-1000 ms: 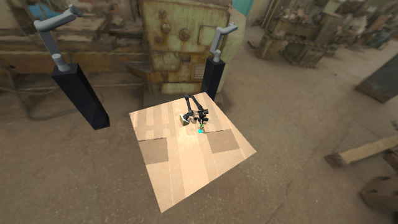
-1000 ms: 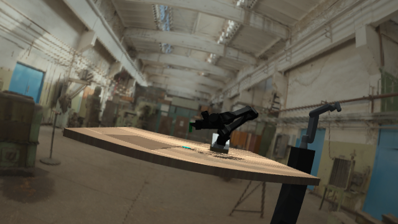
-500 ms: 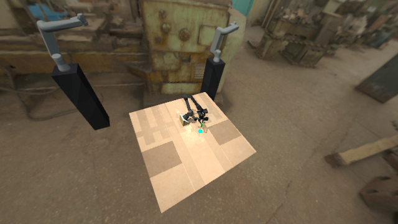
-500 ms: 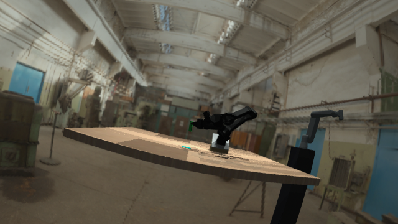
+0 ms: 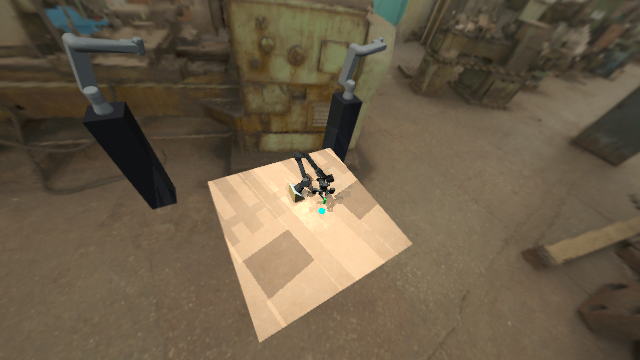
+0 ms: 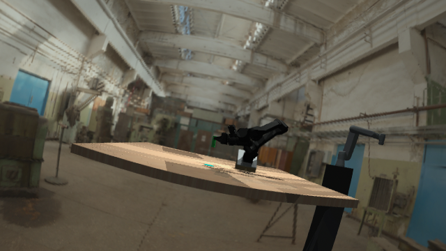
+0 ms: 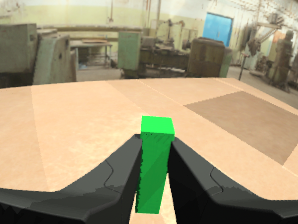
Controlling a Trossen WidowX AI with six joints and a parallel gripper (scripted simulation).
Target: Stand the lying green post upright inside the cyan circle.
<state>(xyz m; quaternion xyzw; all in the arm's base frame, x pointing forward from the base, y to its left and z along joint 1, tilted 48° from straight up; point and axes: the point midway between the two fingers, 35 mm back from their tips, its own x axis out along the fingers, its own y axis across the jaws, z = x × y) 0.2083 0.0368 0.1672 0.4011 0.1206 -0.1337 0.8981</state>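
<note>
Now: the cyan circle 160 mm below my gripper tip. Also, from my gripper tip: green post: 20 mm below.
</note>
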